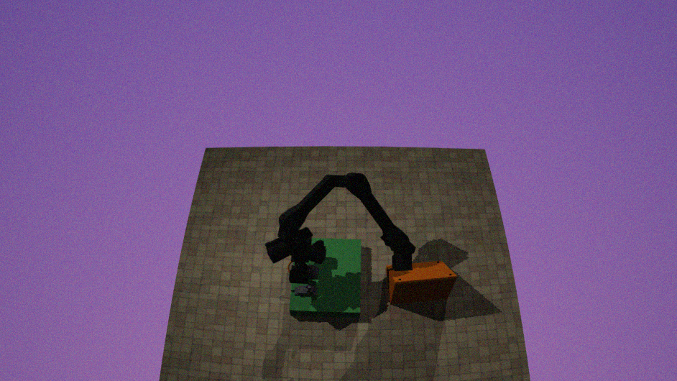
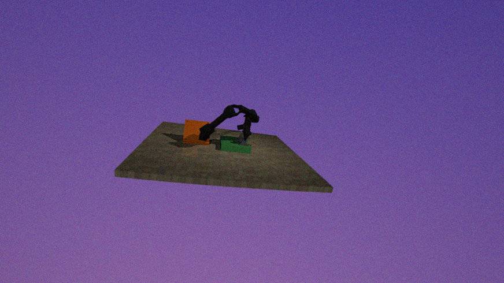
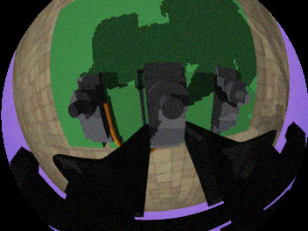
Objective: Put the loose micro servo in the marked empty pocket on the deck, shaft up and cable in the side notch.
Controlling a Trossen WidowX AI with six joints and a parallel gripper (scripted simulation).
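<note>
My gripper tip is now 120 mm past the green deck and 40 mm above it.
</note>
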